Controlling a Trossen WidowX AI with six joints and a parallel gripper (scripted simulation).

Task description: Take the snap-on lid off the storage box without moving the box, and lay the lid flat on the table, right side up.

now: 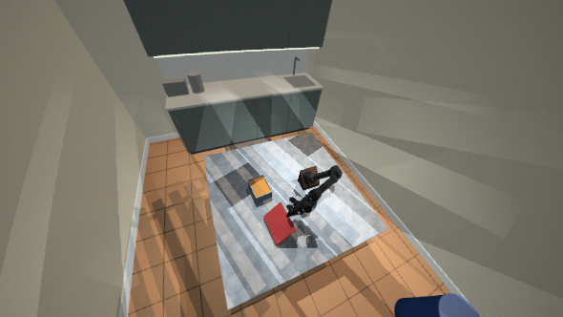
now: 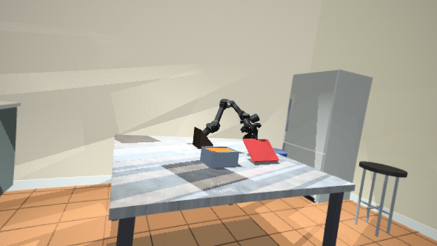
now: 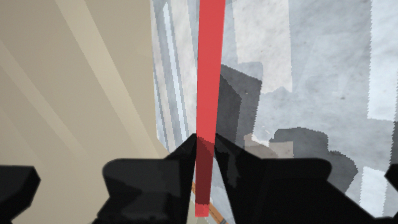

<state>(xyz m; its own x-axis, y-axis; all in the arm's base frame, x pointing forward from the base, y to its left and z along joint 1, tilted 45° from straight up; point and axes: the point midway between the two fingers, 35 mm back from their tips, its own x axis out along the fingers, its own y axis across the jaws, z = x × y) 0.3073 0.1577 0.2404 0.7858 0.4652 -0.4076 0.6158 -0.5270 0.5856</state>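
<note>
The red lid is 7 cm ahead of my gripper tip and 5 cm below it. Round my gripper tip: grey storage box 35 cm to the right, 9 cm below, 9 cm ahead.
</note>
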